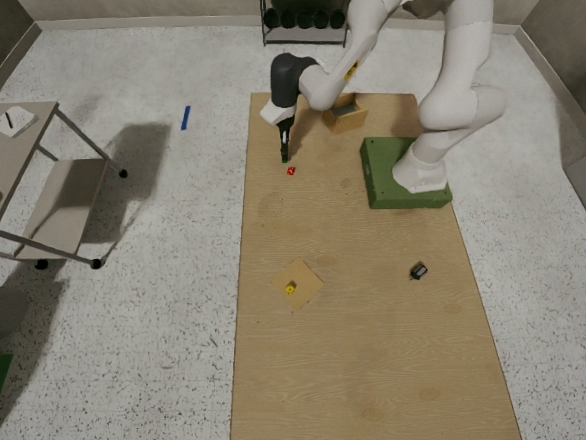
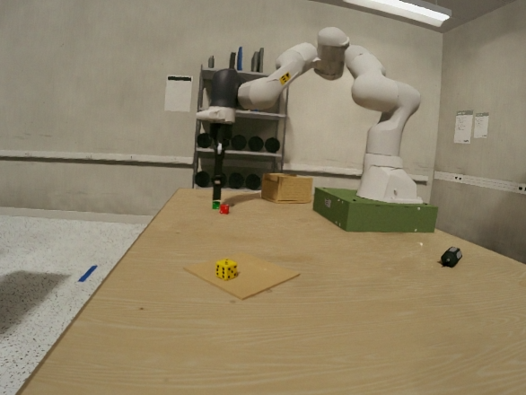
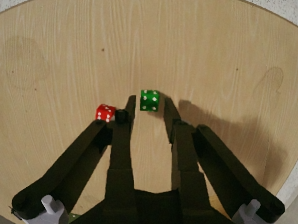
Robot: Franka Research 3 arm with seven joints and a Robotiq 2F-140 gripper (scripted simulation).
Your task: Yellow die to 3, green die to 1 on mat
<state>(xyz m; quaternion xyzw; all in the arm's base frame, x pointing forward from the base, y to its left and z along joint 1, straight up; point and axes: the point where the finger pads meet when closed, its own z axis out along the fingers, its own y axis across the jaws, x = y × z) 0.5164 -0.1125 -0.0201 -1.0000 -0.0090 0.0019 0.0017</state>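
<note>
The green die lies 5 cm below my hand. The rest, counted from my hand: wooden box: 28 cm behind, 25 cm to the right, 2 cm below; then tan mat: 55 cm to the left, 6 cm below, 6 cm behind; then red die: 6 cm to the left, 5 cm below, 3 cm behind.
</note>
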